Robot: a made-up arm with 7 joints. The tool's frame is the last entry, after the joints. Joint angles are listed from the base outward. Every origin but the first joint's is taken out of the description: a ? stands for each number. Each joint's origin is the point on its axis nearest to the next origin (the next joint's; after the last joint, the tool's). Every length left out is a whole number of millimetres.
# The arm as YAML. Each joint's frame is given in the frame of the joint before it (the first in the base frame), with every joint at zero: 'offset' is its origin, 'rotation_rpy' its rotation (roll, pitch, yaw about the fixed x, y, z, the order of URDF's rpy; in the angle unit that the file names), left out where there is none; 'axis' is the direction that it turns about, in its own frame. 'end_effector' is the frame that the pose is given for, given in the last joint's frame.
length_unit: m
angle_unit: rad
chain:
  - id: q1
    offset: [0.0, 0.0, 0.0]
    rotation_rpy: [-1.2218, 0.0, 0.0]
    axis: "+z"
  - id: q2
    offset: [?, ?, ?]
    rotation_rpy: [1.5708, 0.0, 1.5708]
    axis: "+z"
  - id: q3
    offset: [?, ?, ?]
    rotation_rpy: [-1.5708, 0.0, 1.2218]
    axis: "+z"
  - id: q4
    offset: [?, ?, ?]
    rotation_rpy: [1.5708, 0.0, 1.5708]
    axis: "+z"
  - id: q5
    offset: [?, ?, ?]
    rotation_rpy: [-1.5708, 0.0, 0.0]
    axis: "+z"
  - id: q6
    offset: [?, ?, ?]
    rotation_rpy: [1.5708, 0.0, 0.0]
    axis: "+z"
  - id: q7
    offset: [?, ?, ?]
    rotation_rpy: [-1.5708, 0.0, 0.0]
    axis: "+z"
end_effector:
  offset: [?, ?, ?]
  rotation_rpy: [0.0, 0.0, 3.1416]
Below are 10 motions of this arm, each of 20 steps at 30 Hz.
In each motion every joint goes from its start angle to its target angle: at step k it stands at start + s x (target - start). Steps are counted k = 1, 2, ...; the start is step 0. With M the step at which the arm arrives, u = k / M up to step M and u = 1 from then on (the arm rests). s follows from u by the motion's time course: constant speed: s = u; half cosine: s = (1 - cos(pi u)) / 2; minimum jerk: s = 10 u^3 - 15 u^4 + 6 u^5.
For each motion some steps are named. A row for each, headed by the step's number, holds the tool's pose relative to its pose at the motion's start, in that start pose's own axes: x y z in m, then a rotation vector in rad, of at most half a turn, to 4 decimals.
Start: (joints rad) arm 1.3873 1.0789 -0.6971 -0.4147 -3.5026 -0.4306 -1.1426
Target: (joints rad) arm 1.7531 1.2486 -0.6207 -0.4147 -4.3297 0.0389 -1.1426
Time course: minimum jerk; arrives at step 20
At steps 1, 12, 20:
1: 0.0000 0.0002 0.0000 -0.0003 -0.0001 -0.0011
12: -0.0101 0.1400 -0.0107 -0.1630 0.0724 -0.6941
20: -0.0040 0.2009 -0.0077 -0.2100 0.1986 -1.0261

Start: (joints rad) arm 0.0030 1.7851 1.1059 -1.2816 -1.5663 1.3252 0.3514
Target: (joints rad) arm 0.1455 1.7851 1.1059 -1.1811 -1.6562 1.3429 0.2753
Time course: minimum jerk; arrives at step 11
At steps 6, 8, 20:
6: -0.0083 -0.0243 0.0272 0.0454 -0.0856 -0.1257
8: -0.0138 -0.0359 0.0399 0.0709 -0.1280 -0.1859
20: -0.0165 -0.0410 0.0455 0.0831 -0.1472 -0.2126

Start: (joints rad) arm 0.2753 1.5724 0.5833 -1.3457 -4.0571 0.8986 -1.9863
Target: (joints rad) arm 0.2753 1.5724 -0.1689 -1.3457 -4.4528 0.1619 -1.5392
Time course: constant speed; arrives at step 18
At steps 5, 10, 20:
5: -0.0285 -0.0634 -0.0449 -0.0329 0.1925 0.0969
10: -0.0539 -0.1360 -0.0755 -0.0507 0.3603 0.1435
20: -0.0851 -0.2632 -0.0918 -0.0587 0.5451 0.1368

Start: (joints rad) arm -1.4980 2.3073 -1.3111 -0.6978 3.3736 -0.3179 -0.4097
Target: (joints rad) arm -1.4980 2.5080 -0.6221 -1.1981 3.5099 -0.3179 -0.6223
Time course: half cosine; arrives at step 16
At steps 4, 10, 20:
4: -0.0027 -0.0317 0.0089 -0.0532 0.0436 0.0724
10: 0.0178 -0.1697 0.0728 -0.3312 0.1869 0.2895
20: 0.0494 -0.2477 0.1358 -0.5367 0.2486 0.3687

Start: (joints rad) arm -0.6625 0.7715 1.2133 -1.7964 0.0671 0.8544 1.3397
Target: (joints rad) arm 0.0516 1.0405 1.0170 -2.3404 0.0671 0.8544 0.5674
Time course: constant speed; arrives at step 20
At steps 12, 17, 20:
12: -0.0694 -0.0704 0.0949 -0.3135 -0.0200 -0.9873
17: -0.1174 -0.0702 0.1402 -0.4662 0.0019 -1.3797
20: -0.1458 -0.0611 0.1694 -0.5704 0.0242 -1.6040

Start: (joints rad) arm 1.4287 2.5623 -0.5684 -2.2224 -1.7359 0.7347 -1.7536
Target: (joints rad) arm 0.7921 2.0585 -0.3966 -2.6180 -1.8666 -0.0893 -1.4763
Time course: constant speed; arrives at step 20
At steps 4, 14, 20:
4: -0.0140 -0.0404 -0.0289 -0.0373 0.0364 0.0615
14: -0.0496 -0.1697 -0.0700 -0.1337 0.1662 0.0901
20: -0.0787 -0.2523 -0.0645 -0.1812 0.2331 0.0216

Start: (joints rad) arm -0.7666 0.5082 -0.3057 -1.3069 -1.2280 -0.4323 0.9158
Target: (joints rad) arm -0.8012 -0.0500 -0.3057 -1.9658 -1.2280 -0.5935 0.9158
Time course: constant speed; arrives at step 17
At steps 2, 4, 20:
2: 0.0433 -0.0036 -0.0229 0.0138 -0.1253 0.0154
4: 0.0880 -0.0046 -0.0403 0.0322 -0.2495 0.0291
20: 0.3585 0.0431 -0.0225 0.2710 -1.0146 0.0722

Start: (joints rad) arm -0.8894 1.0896 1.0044 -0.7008 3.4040 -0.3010 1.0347
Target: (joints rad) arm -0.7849 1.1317 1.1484 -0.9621 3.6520 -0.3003 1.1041
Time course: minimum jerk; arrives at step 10
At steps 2, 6, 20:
2: -0.0054 0.0043 0.0014 0.0148 0.0065 0.0184
6: -0.0626 0.0506 0.0231 0.1869 0.0634 0.2049
20: -0.0904 0.0742 0.0391 0.2821 0.0817 0.2906

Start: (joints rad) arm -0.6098 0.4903 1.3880 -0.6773 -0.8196 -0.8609 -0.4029
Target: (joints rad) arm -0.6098 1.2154 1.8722 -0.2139 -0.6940 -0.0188 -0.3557
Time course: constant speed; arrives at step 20
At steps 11, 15, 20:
11: -0.0642 0.1515 -0.0552 0.1384 0.5580 0.1287
15: -0.0695 0.2061 -0.0763 0.1849 0.7146 0.2423
20: -0.0630 0.2734 -0.1044 0.2190 0.8643 0.4222

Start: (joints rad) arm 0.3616 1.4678 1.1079 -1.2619 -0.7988 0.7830 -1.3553
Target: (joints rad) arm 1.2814 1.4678 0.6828 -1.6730 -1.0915 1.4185 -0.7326
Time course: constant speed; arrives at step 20
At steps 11, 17, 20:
11: 0.1338 -0.0025 0.1510 0.2680 0.0946 -0.2006
17: 0.1906 -0.0730 0.2431 0.4517 0.0828 -0.2421
20: 0.2055 -0.1233 0.2871 0.5422 0.0521 -0.2474

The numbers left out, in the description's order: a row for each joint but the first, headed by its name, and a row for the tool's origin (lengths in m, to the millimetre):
q2: 0.0 0.0 0.0
q3: 0.253 -0.092 0.0
q4: 0.0 -0.03 0.0
q5: 0.047 -0.387 0.0
q6: 0.0 0.0 0.0
q7: 0.0 0.0 0.0
tool: 0.0 0.0 0.0

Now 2 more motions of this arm.
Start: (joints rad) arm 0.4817 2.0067 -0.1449 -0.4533 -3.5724 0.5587 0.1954
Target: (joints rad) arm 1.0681 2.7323 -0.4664 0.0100 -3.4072 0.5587 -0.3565
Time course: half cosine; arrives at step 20
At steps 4, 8, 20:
4: 0.0189 -0.0262 0.0189 0.0346 -0.0621 -0.1329
8: 0.0455 -0.1155 0.0658 0.1101 -0.2140 -0.4904
20: -0.0838 -0.4023 0.1470 0.1609 -0.5576 -1.4599

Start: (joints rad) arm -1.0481 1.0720 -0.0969 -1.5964 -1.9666 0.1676 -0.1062
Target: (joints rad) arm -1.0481 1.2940 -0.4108 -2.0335 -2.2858 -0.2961 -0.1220
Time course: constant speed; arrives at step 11
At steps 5, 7, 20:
5: -0.0025 0.0774 0.0061 0.2735 -0.2362 -0.2184
7: -0.0008 0.1071 0.0154 0.3715 -0.3258 -0.3106
20: 0.0044 0.1622 0.0442 0.5484 -0.4931 -0.4997

